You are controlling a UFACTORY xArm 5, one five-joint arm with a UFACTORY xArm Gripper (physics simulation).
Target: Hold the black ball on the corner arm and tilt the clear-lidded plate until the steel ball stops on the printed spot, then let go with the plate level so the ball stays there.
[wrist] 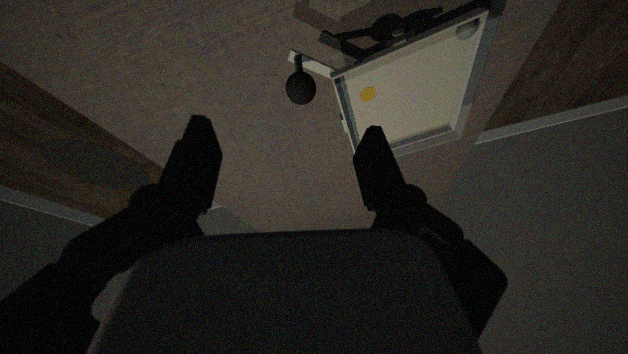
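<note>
The black ball (300,88) stands on a short stem on the pale corner arm (318,66), left of the plate. The clear-lidded plate (417,85) is at the upper right, with a pale floor and raised rims. The orange printed spot (367,94) lies near its left corner, with no ball seen on it. A grey rounded shape (467,30) shows in the plate's far right corner; it may be the steel ball, but it is too dim to be sure. My gripper (292,139) is open and empty, apart from the black ball, which appears beyond the fingertips.
A dark jointed support (387,27) stands along the plate's upper edge. Dark brown wood panels (570,65) show at the right and at the left. A pale edge strip (555,118) runs below the right panel, with grey floor beyond it. The lighting is dim.
</note>
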